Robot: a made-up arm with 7 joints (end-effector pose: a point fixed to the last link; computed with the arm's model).
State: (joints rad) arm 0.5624 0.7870 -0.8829 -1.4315 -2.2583 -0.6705 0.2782
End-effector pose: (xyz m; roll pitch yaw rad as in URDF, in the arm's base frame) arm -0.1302 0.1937 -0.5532 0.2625 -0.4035 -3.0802
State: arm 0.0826 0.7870 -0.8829 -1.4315 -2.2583 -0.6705 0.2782
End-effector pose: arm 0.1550 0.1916 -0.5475 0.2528 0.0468 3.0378
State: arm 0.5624 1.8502 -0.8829 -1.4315 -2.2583 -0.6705 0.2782
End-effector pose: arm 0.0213 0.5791 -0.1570 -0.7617 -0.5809 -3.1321
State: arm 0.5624 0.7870 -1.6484 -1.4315 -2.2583 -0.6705 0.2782
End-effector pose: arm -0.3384 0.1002 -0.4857 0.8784 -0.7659 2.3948
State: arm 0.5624 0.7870 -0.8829 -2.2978 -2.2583 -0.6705 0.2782
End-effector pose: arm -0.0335 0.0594 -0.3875 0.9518 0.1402 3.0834
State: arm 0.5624 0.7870 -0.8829 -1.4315 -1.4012 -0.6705 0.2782
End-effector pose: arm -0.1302 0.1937 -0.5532 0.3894 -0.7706 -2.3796
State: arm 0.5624 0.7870 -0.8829 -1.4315 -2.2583 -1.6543 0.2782
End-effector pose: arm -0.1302 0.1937 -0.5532 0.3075 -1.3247 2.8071
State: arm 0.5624 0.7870 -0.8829 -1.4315 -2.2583 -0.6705 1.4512
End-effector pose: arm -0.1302 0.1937 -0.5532 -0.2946 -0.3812 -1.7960
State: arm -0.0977 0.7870 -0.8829 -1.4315 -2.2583 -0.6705 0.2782
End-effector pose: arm 0.2565 0.1789 -0.5125 0.2296 0.2146 2.9729
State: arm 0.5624 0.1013 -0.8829 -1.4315 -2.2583 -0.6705 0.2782
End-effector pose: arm -0.0597 -0.1794 -0.5698 0.8955 -0.3463 -2.9651
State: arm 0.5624 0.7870 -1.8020 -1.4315 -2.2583 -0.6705 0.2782
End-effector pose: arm -0.3776 0.0969 -0.4566 1.0530 -0.7769 2.1845
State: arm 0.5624 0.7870 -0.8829 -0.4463 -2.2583 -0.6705 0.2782
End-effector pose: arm -0.2886 0.4015 -0.5165 -0.8666 -0.6856 -2.4151
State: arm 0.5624 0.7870 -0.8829 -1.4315 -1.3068 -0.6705 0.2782
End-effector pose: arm -0.1302 0.1937 -0.5532 0.3825 -0.8134 -2.2907
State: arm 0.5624 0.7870 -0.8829 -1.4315 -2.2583 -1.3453 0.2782
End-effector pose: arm -0.1302 0.1937 -0.5532 0.2075 -1.0361 3.0055
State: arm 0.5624 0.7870 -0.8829 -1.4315 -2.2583 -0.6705 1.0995
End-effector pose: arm -0.1302 0.1937 -0.5532 -0.1396 -0.4580 -2.1724
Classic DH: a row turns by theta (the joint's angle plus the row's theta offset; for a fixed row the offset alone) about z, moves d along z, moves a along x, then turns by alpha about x. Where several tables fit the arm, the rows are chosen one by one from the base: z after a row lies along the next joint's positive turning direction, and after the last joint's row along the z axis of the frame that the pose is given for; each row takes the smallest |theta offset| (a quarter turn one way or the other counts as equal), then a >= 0, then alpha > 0; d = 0 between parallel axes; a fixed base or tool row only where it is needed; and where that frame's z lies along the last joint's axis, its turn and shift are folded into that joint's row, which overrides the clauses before.
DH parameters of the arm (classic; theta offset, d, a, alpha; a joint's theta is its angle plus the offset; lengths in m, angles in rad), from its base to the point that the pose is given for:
base (fixed): 0 0 0 -1.2217
joint 1: 1.5708 0 0 1.5708
joint 2: 1.2217 0 0 -1.5708
joint 3: -1.5708 -0.4372 0.0491 -1.5708
joint 4: 0 0 -0.0335 1.5708
joint 5: 0 -0.2769 0 -1.5708
joint 6: 0 0 0 1.5708
joint 7: 0 0 0 0

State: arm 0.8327 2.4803 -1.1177 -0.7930 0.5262 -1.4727 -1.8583
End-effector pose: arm 0.1978 0.6053 0.2714 -0.1004 0.0087 2.7710
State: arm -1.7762 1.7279 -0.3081 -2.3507 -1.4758 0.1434 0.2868
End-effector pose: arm 0.0759 0.1358 0.3455 -2.0545 0.4475 -0.4434
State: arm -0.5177 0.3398 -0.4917 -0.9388 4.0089 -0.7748 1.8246
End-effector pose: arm 0.5037 0.0310 -0.4509 0.4162 -0.4018 -1.5694
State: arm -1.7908 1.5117 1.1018 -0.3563 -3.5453 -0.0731 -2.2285
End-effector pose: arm 0.1718 0.6178 0.3221 -2.0598 0.2101 2.9076
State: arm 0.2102 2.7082 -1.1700 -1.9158 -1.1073 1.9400 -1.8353
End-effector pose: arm 0.1345 0.4351 0.1905 -2.5083 -0.8534 2.1425
